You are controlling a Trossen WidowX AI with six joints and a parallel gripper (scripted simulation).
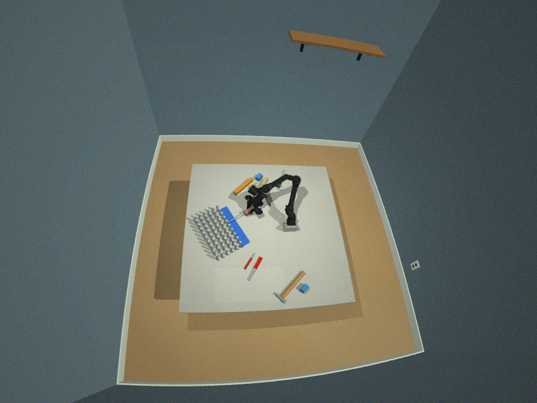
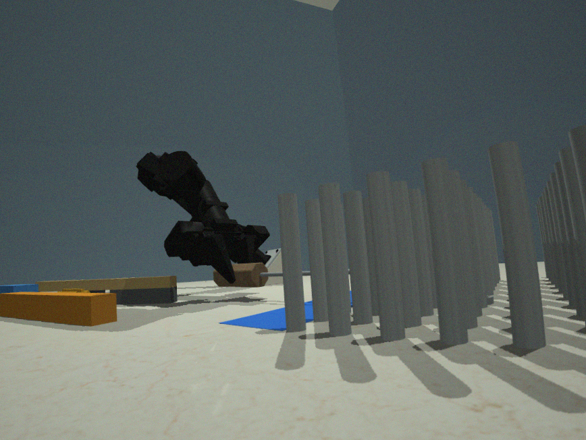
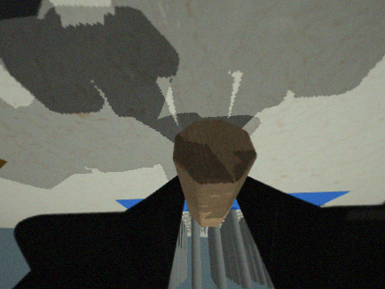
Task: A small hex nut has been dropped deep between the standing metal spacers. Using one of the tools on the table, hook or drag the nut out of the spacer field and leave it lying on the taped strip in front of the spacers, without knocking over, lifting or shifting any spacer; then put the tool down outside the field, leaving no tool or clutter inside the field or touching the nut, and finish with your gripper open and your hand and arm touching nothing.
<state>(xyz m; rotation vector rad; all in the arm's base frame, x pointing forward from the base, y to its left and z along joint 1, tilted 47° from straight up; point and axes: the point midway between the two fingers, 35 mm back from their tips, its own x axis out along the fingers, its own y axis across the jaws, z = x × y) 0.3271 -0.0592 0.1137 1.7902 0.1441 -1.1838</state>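
Right now my gripper tip is 11 cm short of the blue taped strip, 12 cm to the right of it and 3 cm above it. From my gripper tip the other things lie so: red-handled rod 3 cm behind, 39 cm to the left, 2 cm below; then hook tool 8 cm ahead, 5 cm to the left; then orange block 5 cm ahead, 26 cm to the right, 1 cm below.
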